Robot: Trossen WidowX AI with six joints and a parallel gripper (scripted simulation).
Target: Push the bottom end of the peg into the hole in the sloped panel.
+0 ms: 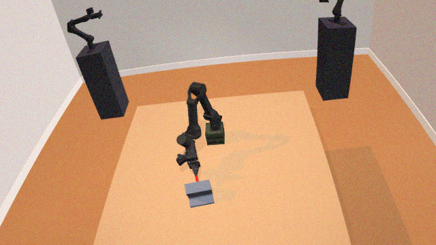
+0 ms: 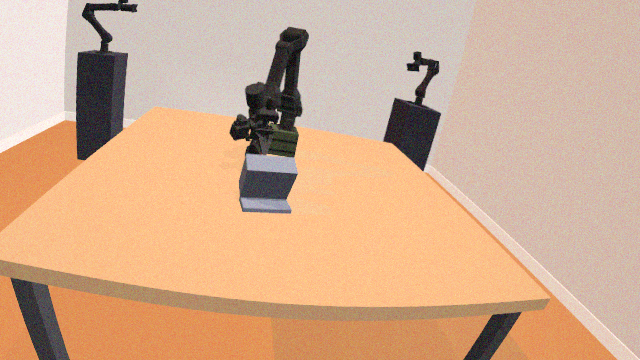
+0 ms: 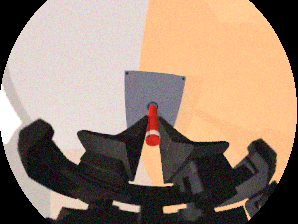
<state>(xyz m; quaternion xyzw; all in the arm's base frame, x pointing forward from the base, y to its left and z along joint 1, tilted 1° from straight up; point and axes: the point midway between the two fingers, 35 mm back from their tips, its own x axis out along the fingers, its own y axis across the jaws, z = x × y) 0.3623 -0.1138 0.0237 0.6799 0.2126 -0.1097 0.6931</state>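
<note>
My gripper tip is now 60 mm short of the grey-blue sloped panel, 10 mm to the right of it and 30 mm above it. The rest, counted from my gripper tip: red peg: 20 mm behind, 10 mm above; flat foot: 90 mm ahead, 10 mm to the left, 100 mm below.
</note>
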